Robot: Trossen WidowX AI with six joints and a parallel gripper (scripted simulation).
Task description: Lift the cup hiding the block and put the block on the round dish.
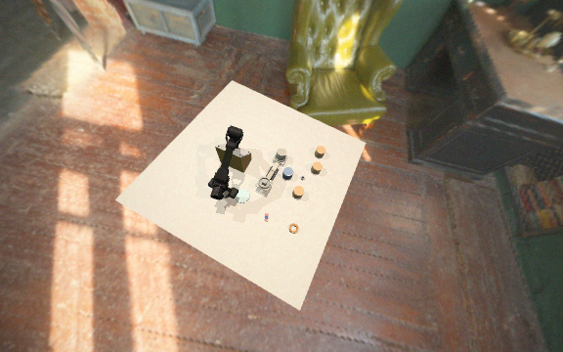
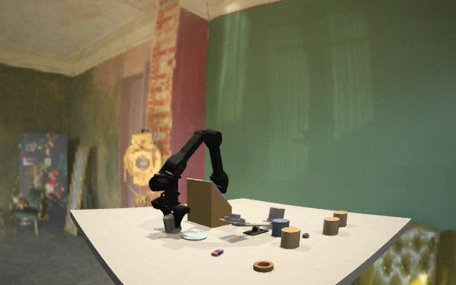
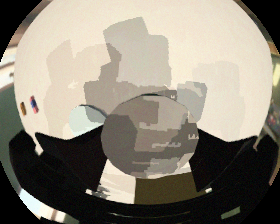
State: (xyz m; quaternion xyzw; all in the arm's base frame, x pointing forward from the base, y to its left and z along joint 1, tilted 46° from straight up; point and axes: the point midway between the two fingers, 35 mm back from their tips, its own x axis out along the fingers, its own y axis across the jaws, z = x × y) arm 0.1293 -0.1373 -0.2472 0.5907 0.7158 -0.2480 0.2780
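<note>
The round dish lies 100 mm ahead of my gripper tip, 50 mm to the left of it and 30 mm below it. From my gripper tip the other things lie so: red-and-blue piece (320 mm ahead, 20 mm below, 10 mm to the left); orange ring (500 mm ahead, 50 mm to the left, 20 mm below); blue cylinder (370 mm to the left, 260 mm ahead, 10 mm above).
</note>
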